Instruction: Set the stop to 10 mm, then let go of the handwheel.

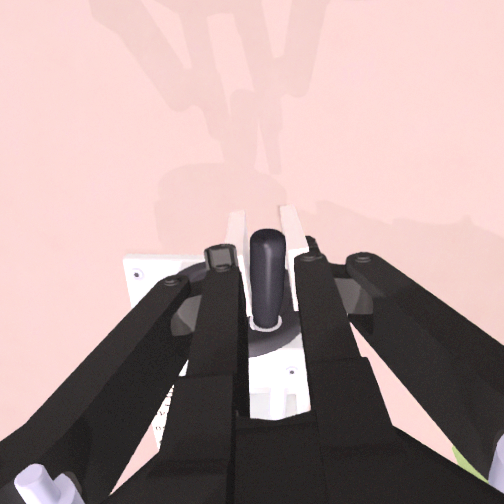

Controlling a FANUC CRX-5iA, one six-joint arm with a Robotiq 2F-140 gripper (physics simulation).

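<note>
The handwheel's dark crank handle (267, 280) stands upright on a grey disc (270, 335), which is mounted on a white block (272, 370). My gripper (267, 262) straddles the handle, one black finger on each side. A thin strip of white shows between the handle and each finger, so the fingers do not touch it. The gripper is narrowly open and holds nothing. Two white rails (292, 227) run away from the block behind the handle. Faint scale marks (161, 415) show at the block's lower left edge, mostly hidden by the left finger linkage.
The pink surface (100, 150) carries the arm's shadow beyond the block. A green patch (467, 462) shows at the lower right, behind the right linkage.
</note>
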